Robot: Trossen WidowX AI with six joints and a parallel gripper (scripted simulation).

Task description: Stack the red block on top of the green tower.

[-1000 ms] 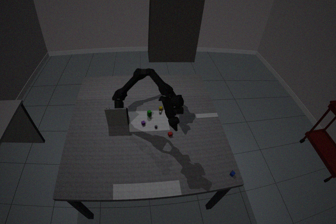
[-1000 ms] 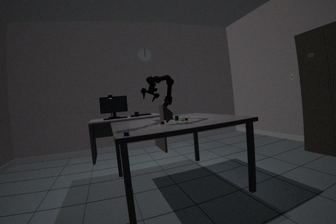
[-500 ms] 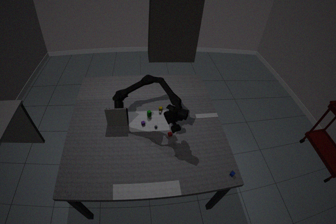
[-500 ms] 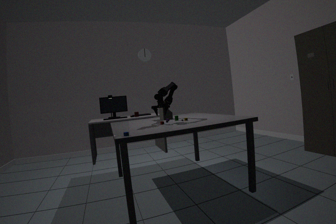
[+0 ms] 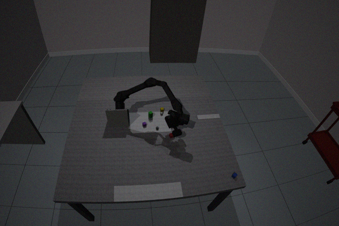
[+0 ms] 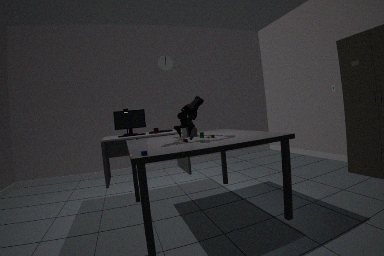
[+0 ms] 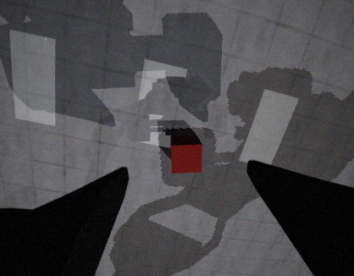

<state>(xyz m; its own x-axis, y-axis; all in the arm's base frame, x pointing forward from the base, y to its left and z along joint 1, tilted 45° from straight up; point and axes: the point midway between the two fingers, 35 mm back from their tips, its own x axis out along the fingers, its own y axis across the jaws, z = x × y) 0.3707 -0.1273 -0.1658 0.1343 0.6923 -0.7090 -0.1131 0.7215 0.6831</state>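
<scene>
My gripper tip is now 3 cm above the red block. The rest, counted from my gripper tip: small dark block: 10 cm to the left, 9 cm behind, 4 cm below; then purple block: 18 cm behind, 15 cm to the left, 4 cm below; then yellow block: 28 cm to the left, 3 cm below.
</scene>
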